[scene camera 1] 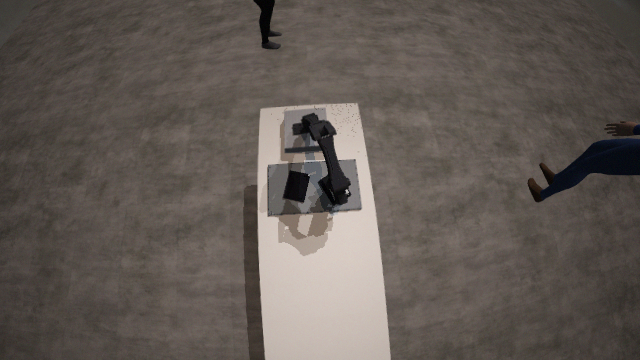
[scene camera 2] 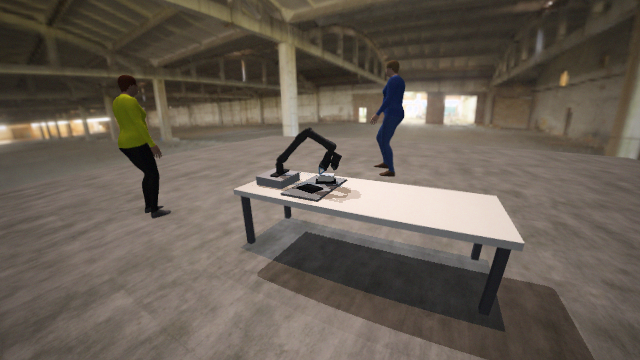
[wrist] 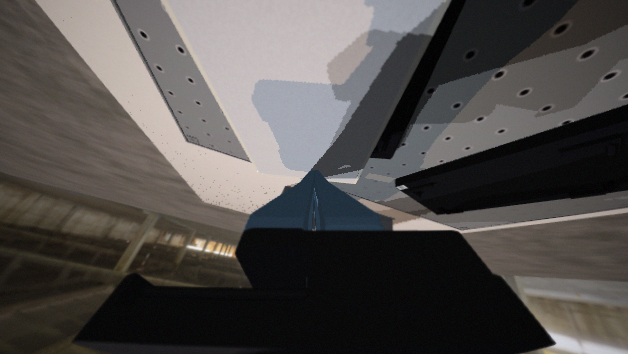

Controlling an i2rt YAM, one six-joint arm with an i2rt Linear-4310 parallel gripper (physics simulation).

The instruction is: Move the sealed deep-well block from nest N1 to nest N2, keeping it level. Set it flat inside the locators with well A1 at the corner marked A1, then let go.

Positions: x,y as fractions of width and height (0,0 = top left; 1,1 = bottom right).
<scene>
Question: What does my gripper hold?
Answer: A deep-well block.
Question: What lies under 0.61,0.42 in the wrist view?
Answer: A dark nest.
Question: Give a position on a grey perforated plate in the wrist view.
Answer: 0.80,0.22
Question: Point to a deep-well block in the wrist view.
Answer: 0.48,0.26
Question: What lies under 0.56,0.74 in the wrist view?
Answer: My gripper.
</scene>
